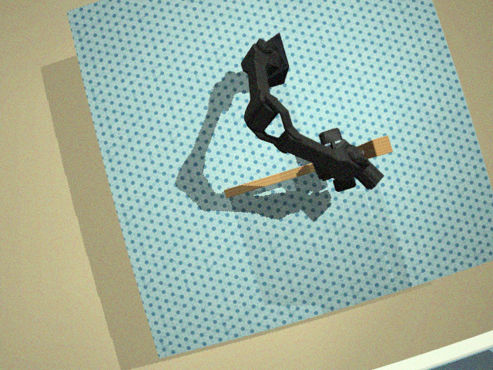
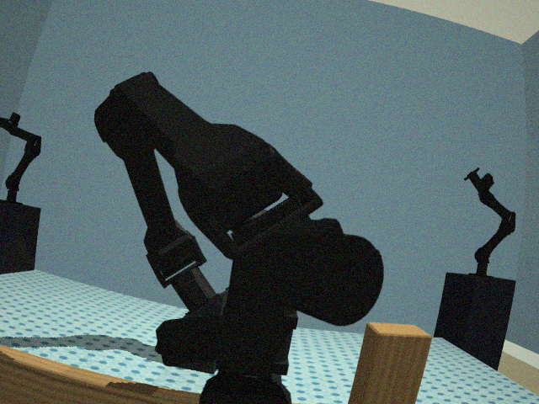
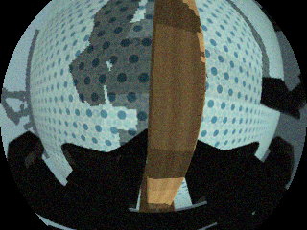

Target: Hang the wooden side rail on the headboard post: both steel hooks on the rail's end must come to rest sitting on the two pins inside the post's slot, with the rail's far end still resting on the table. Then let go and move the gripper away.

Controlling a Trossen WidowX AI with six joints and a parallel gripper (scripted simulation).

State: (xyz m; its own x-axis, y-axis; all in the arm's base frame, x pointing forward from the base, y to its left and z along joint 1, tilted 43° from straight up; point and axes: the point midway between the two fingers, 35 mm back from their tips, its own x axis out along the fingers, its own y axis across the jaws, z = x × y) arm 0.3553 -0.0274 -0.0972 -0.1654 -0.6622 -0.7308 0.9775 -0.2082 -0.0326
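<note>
Now: gripper tip 2 cm short of the headboard post, 12 cm to the right of it and 4 cm below it.
</note>
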